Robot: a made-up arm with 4 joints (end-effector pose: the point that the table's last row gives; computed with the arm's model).
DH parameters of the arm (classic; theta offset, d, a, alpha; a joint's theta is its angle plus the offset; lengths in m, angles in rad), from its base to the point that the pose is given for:
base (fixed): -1.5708 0.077 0 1.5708
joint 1: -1.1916 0 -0.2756 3.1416
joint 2: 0.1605 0 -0.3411 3.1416
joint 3: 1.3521 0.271 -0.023 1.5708
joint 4: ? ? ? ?
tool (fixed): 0.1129 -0.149 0 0
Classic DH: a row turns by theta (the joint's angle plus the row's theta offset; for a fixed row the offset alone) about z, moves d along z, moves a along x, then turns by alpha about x.
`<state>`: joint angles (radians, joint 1 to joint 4).
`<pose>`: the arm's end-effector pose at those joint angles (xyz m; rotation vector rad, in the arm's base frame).
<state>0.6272 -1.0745 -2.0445 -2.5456</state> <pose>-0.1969 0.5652 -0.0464 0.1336 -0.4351 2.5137</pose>
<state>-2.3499 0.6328 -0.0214 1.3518</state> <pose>-0.2813 -0.4781 -0.1833 2.3651 1.8965 -0.1306</pose>
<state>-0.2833 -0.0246 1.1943 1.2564</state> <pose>-0.2905 -0.0368 0.5083 -0.8058 -0.5853 -1.1585</pose>
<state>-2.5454 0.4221 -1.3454 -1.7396</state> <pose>-0.2655 -0.4670 -0.2662 -1.3879 1.6445 1.0908</pose>
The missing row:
joint 4: -1.4579 0 -0.0976 3.1416
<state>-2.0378 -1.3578 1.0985 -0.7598</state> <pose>-0.3489 -0.5196 0.2367 -0.3980 0.1589 0.7485</pose>
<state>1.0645 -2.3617 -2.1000 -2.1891</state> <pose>-0.2237 -0.0508 -0.1624 -0.7270 1.4094 1.8044</pose>
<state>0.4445 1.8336 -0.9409 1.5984</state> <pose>-0.2573 -0.0862 0.5866 1.7219 1.7701 -0.7605</pose>
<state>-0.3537 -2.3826 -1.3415 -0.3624</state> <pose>-0.3656 0.1775 0.0244 -0.6797 0.1245 0.3479</pose>
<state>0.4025 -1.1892 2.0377 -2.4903</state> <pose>-0.2005 0.6347 0.3024 0.9301 -2.7544 0.6855</pose>
